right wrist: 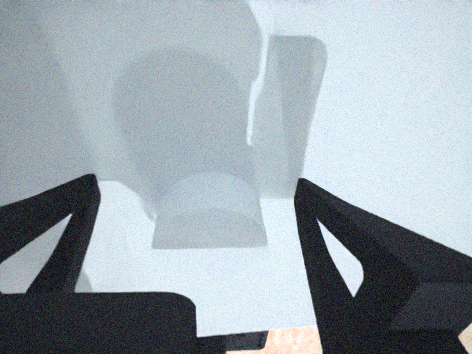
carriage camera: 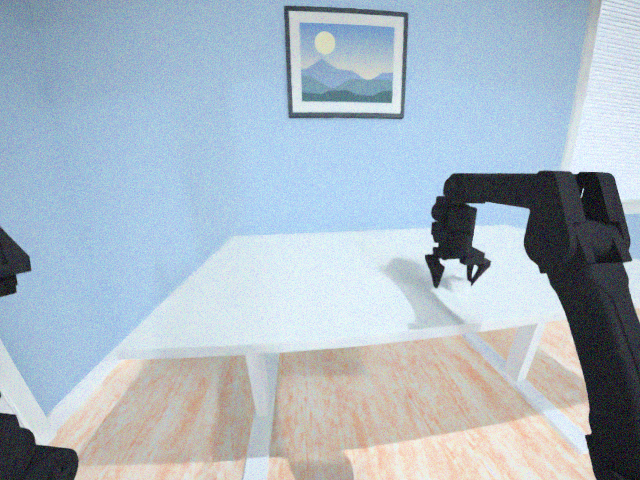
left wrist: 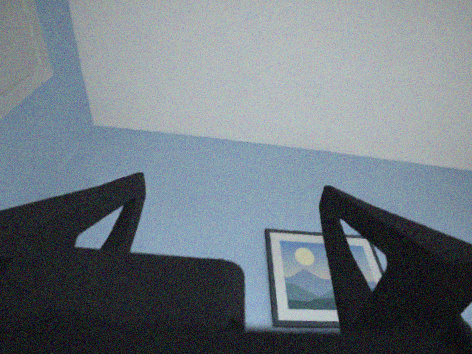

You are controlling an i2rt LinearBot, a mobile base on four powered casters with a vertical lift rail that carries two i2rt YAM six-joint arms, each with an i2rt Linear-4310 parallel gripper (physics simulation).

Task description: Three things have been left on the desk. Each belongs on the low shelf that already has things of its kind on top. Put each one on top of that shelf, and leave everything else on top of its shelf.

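Places are measured from the left arm's base along level axes (x ahead, y left, z up), in centimetres.
Pixels of known places: left gripper, fingertip midpoint: (left wrist: 233,189); right gripper, fingertip midpoint: (right wrist: 199,187) (carriage camera: 452,286); right arm's base, link origin: (right wrist: 206,336).
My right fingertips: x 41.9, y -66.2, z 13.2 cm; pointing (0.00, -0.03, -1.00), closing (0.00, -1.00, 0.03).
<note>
Behind a point stands the place of what it marks.
A white desk (carriage camera: 268,289) {x 42.1, y -18.2, z 13.1 cm} (right wrist: 400,125) {x 45.3, y -74.6, z 13.1 cm} stands ahead. A pale rounded object (right wrist: 210,192) {x 42.7, y -66.6, z 14.6 cm} lies on it, low in contrast and partly in shadow; its kind is hard to tell. In the carriage view it shows as a faint white patch below the right fingers. My right gripper (carriage camera: 453,285) {x 41.9, y -66.2, z 13.2 cm} (right wrist: 199,187) {x 41.9, y -66.2, z 13.2 cm} points down, open and empty, above the desk near that object. My left gripper (left wrist: 233,189) {x 4.8, y -0.4, z 42.9 cm} is open and empty, facing the wall and ceiling in the left wrist view. The low shelves and the things on them do not show.
A framed mountain picture (carriage camera: 346,100) {x 103.5, y -44.0, z 74.5 cm} (left wrist: 305,320) {x 102.0, y -30.0, z 69.7 cm} hangs on the blue wall (carriage camera: 180,129) {x 97.5, y 32.6, z 64.2 cm}. A window blind (carriage camera: 615,103) {x 122.8, y -205.2, z 83.1 cm} is at the right. The desk's legs (carriage camera: 261,382) {x 55.5, y -7.2, z -35.9 cm} stand on the wood floor (carriage camera: 361,403) {x 63.5, y -48.8, z -58.8 cm}. Parts of the left arm show at the left edge of the carriage view.
</note>
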